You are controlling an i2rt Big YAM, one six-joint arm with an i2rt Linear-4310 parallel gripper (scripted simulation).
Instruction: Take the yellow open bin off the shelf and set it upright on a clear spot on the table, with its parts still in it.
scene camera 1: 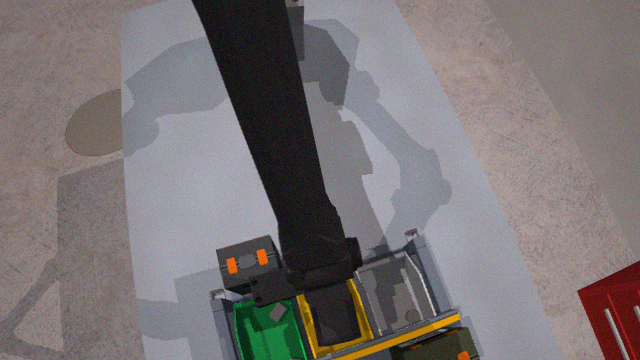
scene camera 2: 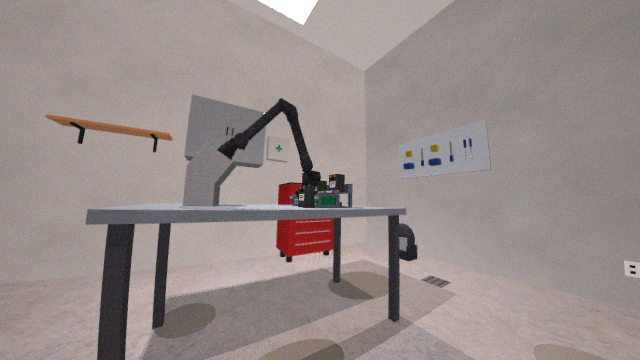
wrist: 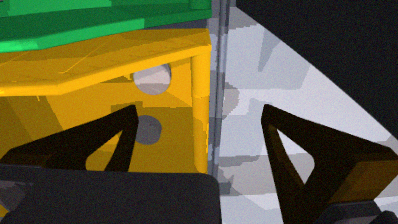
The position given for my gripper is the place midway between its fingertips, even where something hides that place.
I see my gripper (wrist: 199,112) and a yellow bin (wrist: 79,82).
